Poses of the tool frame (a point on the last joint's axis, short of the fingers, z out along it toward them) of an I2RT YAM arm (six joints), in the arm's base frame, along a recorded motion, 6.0 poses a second.
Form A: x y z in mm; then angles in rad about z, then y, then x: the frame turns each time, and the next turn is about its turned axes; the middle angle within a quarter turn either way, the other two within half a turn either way.
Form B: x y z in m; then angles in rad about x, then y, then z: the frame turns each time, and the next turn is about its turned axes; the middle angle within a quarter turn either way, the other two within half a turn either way. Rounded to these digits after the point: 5 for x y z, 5 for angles.
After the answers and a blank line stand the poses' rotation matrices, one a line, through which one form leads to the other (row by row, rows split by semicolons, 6 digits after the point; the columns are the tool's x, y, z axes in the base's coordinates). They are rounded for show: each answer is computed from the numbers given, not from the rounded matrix.
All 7 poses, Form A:
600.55, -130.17, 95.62, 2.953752, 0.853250, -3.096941
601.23, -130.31, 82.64, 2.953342, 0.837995, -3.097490
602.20, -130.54, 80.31, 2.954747, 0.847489, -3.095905
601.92, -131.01, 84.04, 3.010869, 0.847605, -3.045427
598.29, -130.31, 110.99, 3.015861, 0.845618, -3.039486
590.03, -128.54, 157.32, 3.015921, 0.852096, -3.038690
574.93, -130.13, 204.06, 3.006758, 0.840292, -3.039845
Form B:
0.60055, -0.13017, 0.09562, 2.86791, 0.81993, -2.81391
0.60123, -0.13031, 0.08264, 2.87532, 0.80555, -2.81970
0.60220, -0.13054, 0.08031, 2.87019, 0.81441, -2.81649
0.60192, -0.13101, 0.08404, 2.85732, 0.81445, -2.84416
0.59829, -0.13031, 0.11099, 2.85495, 0.81223, -2.84593
0.59003, -0.12854, 0.15732, 2.85115, 0.81818, -2.84254
0.57493, -0.13013, 0.20406, 2.84859, 0.80468, -2.83585

-0.645972 0.219591 0.731095; 0.122787 0.975151 -0.184404; -0.753421 -0.029350 -0.656883
-0.657136 0.219151 0.721211; 0.125189 0.975245 -0.182277; -0.743303 -0.029493 -0.668304
-0.650348 0.219207 0.727321; 0.122949 0.975210 -0.183981; -0.749621 -0.030229 -0.661177
-0.656134 0.201119 0.727351; 0.086264 0.977504 -0.192471; -0.749698 -0.063543 -0.658723
-0.658033 0.200427 0.725825; 0.083174 0.977373 -0.194483; -0.748381 -0.067607 -0.659814
-0.653215 0.201383 0.729901; 0.082525 0.977175 -0.195752; -0.752662 -0.067632 -0.654924
-0.661189 0.208699 0.720606; 0.089695 0.975629 -0.200258; -0.744838 -0.067774 -0.663794

